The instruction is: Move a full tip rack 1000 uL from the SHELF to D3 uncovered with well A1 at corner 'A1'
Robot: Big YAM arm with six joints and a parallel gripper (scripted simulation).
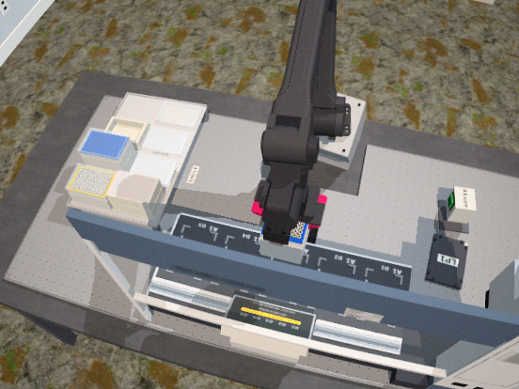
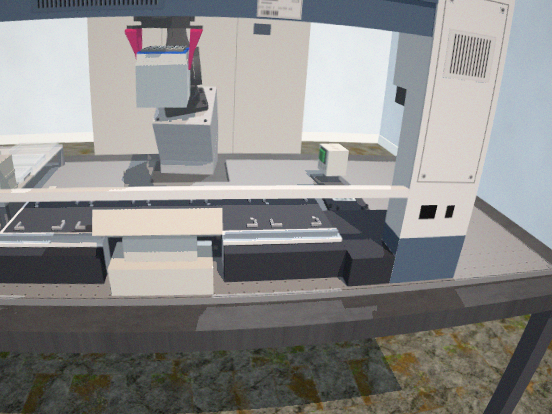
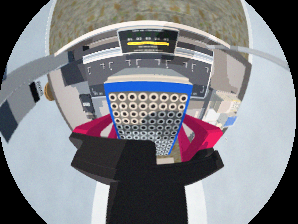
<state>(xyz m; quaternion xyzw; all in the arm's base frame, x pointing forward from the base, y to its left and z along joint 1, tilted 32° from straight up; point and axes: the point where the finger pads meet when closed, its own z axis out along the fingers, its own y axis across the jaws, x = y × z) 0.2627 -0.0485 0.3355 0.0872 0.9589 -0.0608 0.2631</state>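
My hand is 1 cm past the blue-framed tip rack. From my hand the other things lie so: pale sealed block 41 cm to the right, 22 cm below, 20 cm behind; clear flat piece 39 cm to the right, 30 cm behind, 27 cm below; blue gantry beam 20 cm ahead, 17 cm above.
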